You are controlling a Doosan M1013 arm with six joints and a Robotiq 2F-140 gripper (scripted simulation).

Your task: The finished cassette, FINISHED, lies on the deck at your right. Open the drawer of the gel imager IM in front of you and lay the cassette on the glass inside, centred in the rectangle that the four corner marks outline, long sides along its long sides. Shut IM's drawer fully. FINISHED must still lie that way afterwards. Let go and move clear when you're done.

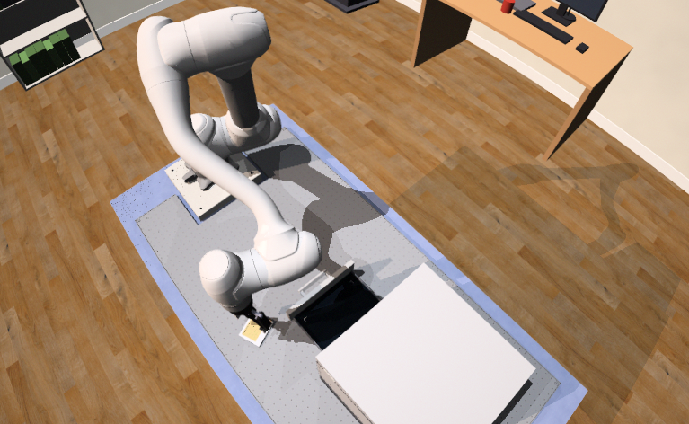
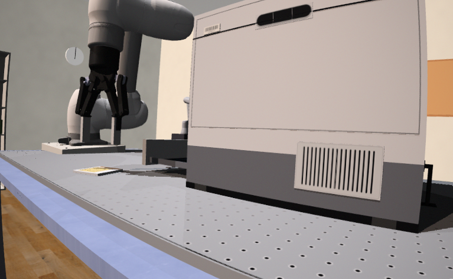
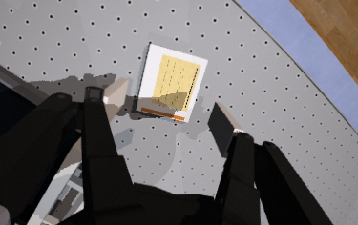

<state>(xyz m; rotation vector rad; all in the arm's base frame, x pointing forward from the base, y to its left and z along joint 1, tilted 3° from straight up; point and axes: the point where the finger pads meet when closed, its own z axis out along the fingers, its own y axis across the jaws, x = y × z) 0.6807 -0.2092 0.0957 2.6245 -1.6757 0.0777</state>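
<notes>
My gripper is now 90 mm above the cassette FINISHED and 10 mm to the right of it.
</notes>
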